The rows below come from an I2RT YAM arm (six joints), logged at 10 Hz.
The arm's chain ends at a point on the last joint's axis. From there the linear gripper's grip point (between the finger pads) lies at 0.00 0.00 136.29 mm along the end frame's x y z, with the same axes.
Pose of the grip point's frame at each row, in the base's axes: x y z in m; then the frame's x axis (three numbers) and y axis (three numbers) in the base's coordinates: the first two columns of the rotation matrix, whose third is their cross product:
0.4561 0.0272 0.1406 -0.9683 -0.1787 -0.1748 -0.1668 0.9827 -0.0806
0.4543 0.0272 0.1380 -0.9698 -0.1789 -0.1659 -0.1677 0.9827 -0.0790
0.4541 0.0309 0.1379 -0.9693 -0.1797 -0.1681 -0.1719 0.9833 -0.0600
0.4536 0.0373 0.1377 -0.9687 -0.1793 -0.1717 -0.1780 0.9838 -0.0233
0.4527 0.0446 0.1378 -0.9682 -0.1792 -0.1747 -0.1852 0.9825 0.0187
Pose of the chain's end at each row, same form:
0.4307 0.0339 0.2743 -0.9683 -0.1787 -0.1748 -0.1668 0.9827 -0.0806
0.4302 0.0338 0.2720 -0.9698 -0.1789 -0.1659 -0.1677 0.9827 -0.0790
0.4301 0.0349 0.2720 -0.9693 -0.1797 -0.1681 -0.1719 0.9833 -0.0600
0.4300 0.0362 0.2719 -0.9687 -0.1793 -0.1717 -0.1780 0.9838 -0.0233
0.4298 0.0377 0.2720 -0.9682 -0.1792 -0.1747 -0.1852 0.9825 0.0187

